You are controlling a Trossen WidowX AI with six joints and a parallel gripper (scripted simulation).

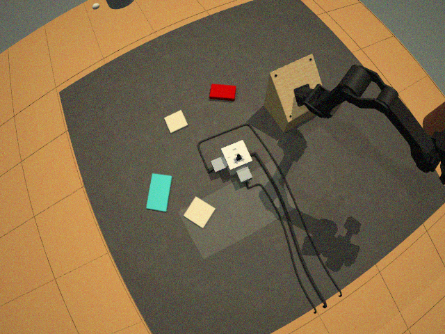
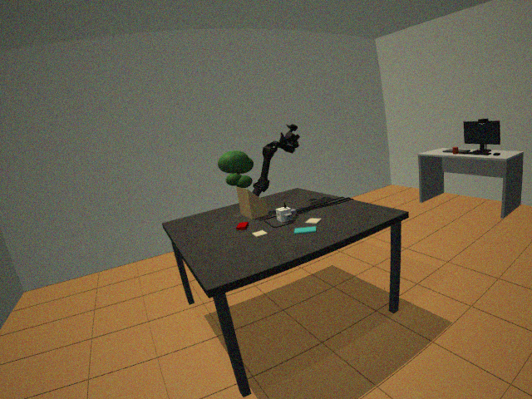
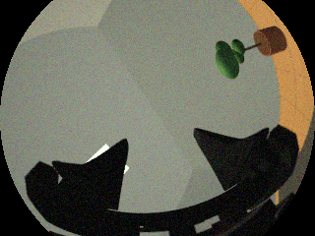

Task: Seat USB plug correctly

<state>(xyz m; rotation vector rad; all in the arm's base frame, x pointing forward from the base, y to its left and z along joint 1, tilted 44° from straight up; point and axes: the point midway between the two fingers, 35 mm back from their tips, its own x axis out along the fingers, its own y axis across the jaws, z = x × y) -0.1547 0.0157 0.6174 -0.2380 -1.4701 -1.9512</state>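
My gripper tip is 50 cm short of the dark USB plug, 49 cm above it and 36 cm to the left of it. Also, from my gripper tip: red block 64 cm to the right, 57 cm below, 41 cm ahead; then cream tile 69 cm ahead, 58 cm below, 27 cm to the right; then teal block 79 cm ahead, 58 cm below, 40 cm to the right.
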